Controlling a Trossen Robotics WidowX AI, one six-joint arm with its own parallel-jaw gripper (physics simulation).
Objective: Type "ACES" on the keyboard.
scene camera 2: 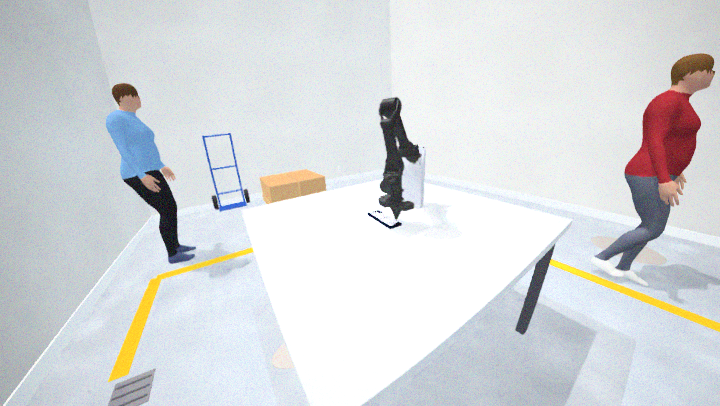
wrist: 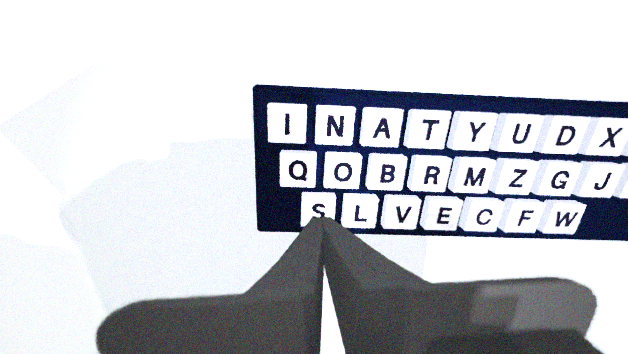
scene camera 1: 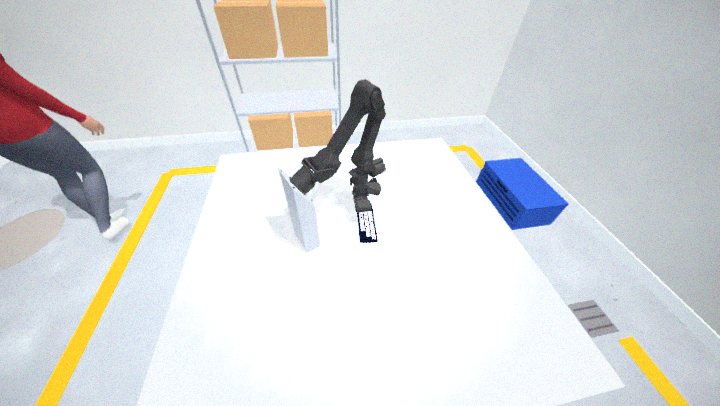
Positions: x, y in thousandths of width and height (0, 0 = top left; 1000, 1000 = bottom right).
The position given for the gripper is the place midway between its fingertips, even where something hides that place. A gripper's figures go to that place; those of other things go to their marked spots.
The gripper (wrist: 510, 640) is 11 cm from the lens. A key (wrist: 606, 360): 11 cm from the lens. A key (wrist: 762, 606): 14 cm from the lens.
